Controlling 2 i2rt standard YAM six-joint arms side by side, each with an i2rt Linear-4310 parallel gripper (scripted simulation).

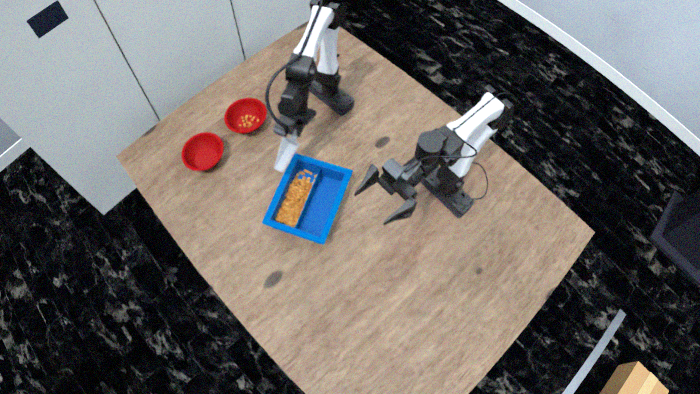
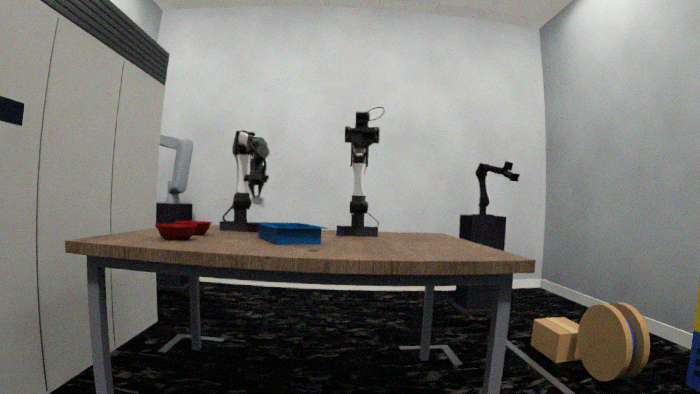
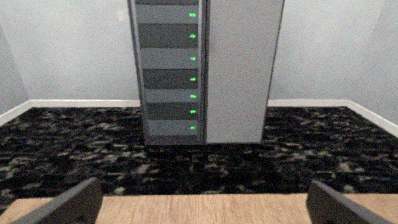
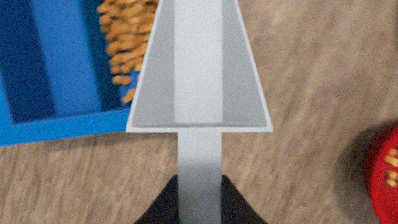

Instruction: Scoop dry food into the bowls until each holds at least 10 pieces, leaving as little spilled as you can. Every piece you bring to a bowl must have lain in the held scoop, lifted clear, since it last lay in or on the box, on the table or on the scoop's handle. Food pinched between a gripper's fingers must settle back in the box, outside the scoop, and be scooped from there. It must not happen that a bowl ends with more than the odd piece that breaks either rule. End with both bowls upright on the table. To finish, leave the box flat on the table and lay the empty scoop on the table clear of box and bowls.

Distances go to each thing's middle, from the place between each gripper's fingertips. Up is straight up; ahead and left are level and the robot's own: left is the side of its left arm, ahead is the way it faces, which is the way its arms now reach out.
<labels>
The blue box (image 1: 318,213) is 100 mm ahead of my right hand, 150 mm to the left of it and 120 mm below it. From my right hand the other things lie so: grey scoop (image 4: 198,78) (40 mm ahead, 10 mm to the left, 20 mm below).
Right now the blue box is 39 cm below my left hand (image 1: 368,209), 28 cm to the right of it and 2 cm behind it. From my left hand the other things lie so: grey scoop 41 cm to the right, 29 cm below, 8 cm behind.
</labels>
